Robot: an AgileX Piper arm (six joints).
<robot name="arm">
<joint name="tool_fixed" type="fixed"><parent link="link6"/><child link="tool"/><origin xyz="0 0 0" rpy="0 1.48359 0"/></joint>
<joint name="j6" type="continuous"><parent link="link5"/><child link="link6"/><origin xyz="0.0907 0 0.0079" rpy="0 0 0"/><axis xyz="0.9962 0 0.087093"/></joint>
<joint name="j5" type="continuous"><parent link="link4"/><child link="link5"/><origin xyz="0 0 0" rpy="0 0 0"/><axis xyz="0 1 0"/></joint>
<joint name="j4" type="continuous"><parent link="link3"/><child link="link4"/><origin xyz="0.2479 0 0.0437" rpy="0 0 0"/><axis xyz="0.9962 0 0.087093"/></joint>
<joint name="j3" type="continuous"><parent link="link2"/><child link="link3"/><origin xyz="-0.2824 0 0.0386" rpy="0 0 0"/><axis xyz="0 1 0"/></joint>
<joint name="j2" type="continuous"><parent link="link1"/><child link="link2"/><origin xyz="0 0 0" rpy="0 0 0"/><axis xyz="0 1 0"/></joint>
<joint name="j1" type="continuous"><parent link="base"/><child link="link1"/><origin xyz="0 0 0.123" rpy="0 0 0"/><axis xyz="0 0 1"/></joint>
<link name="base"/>
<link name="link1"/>
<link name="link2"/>
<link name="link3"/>
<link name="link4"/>
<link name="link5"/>
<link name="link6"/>
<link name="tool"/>
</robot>
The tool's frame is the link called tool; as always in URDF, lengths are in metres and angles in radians. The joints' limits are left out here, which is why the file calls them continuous.
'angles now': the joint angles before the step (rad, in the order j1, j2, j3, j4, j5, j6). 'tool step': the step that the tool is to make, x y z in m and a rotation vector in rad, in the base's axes. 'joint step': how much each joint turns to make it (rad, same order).
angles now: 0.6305, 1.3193, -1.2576, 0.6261, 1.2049, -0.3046
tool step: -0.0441, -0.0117, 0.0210, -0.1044, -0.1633, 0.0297
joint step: 0.1640, -0.1349, -0.0001, -0.2503, 0.0137, 0.1489
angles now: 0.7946, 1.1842, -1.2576, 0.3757, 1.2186, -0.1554
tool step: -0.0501, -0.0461, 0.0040, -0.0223, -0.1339, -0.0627
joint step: 0.1476, -0.2460, 0.1262, -0.2288, 0.0016, 0.1981
